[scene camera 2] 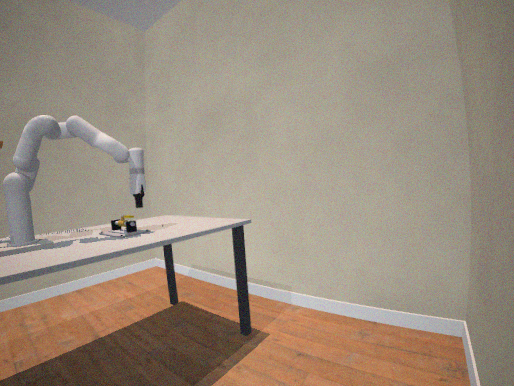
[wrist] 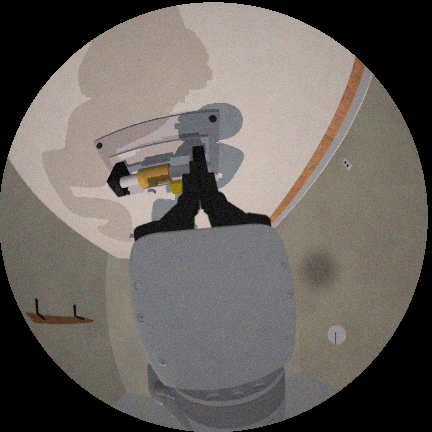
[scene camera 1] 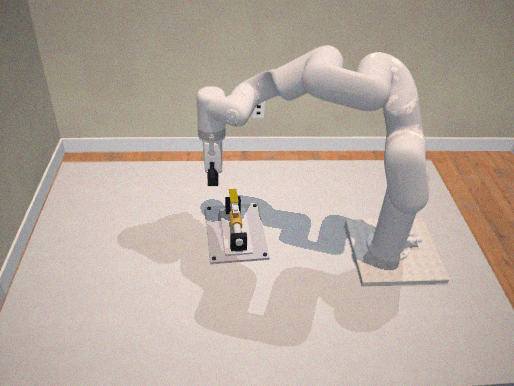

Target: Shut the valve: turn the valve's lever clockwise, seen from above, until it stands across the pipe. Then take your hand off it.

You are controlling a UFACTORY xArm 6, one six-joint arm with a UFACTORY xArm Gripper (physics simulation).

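Observation:
The valve (scene camera 1: 236, 219) (scene camera 2: 121, 223) (wrist: 154, 176) has an orange body on a pipe between two black blocks, on a pale base plate (scene camera 1: 260, 245) (wrist: 125, 140). Its yellow lever (scene camera 1: 233, 195) (scene camera 2: 128, 217) (wrist: 176, 187) lies along the pipe, pointing to the back in scene camera 1. In the wrist view the fingers hide part of the lever. My gripper (scene camera 1: 213, 184) (scene camera 2: 139, 206) (wrist: 196, 170) is shut and empty. It hangs above the lever's level, to the left of the lever's end in scene camera 1, apart from it.
The arm's mounting plate (scene camera 1: 420, 270) is on the right of the table (scene camera 1: 125, 310) (scene camera 2: 200, 225) in scene camera 1. A wall (scene camera 1: 150, 75) rises behind the table's far edge. Shadows of the arm fall around the valve.

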